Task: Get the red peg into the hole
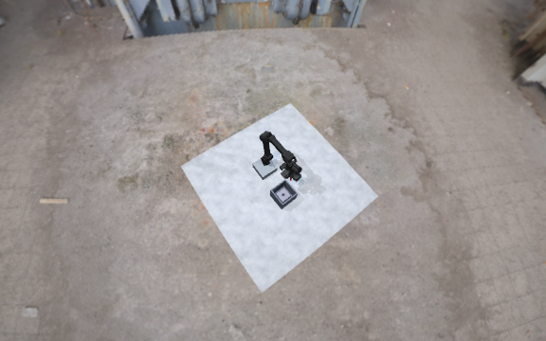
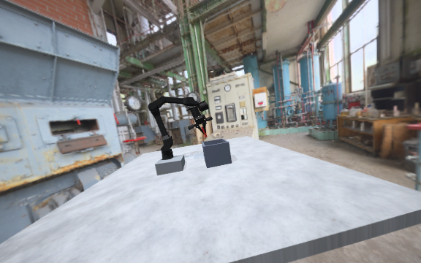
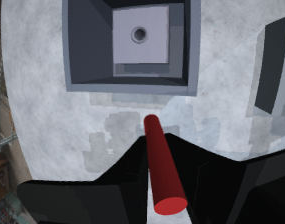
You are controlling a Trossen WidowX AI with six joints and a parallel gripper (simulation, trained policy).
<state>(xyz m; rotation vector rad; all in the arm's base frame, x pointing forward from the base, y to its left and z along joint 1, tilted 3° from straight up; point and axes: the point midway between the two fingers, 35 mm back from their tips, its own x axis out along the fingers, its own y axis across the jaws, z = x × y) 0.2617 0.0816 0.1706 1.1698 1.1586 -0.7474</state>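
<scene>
Now: gripper tip 15 cm above the pale plate, 9 cm to the left of it and 7 cm short of it. The rest, counted from my gripper tip: red peg: 1 cm above.
</scene>
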